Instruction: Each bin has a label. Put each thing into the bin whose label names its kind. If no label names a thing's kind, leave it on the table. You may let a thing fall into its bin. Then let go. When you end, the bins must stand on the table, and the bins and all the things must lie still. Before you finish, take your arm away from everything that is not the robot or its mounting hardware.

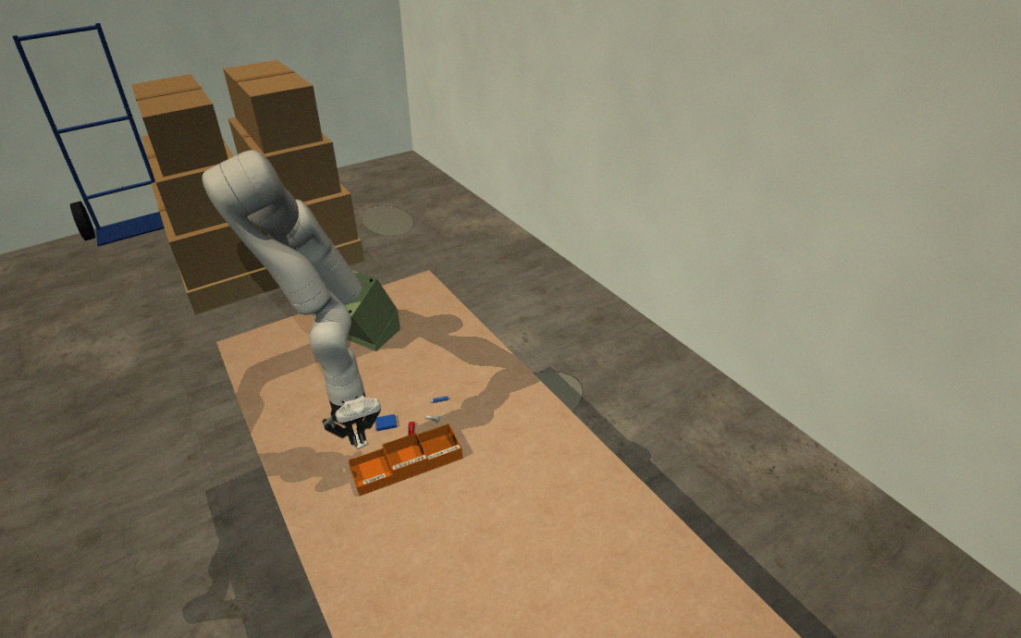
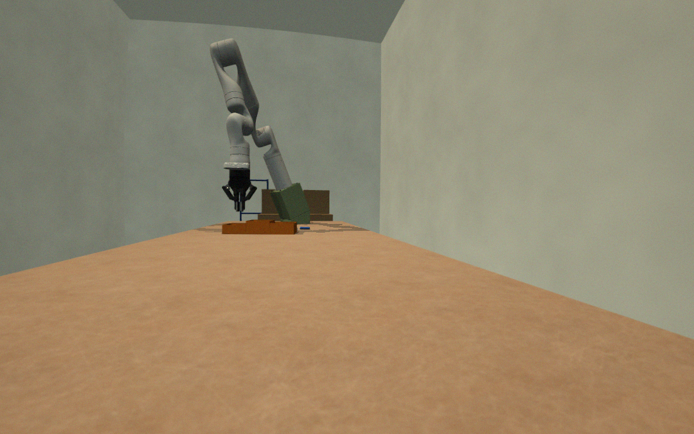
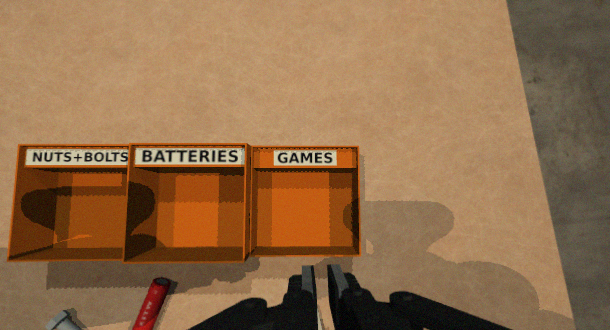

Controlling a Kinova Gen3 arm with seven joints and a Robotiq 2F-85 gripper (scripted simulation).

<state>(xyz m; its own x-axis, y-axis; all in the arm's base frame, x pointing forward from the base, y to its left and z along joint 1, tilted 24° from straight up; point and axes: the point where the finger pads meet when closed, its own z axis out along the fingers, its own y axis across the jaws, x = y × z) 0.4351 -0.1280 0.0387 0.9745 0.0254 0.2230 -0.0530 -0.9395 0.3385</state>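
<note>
My gripper is now 90 mm above the white domino, 70 mm past it and 10 mm to the right of it. Round my hand: joined orange bins (90 mm to the left, 70 mm below, 50 mm ahead); then red battery (140 mm to the left, 90 mm below, 30 mm behind); then blue block (90 mm to the left, 90 mm below, 90 mm behind).
</note>
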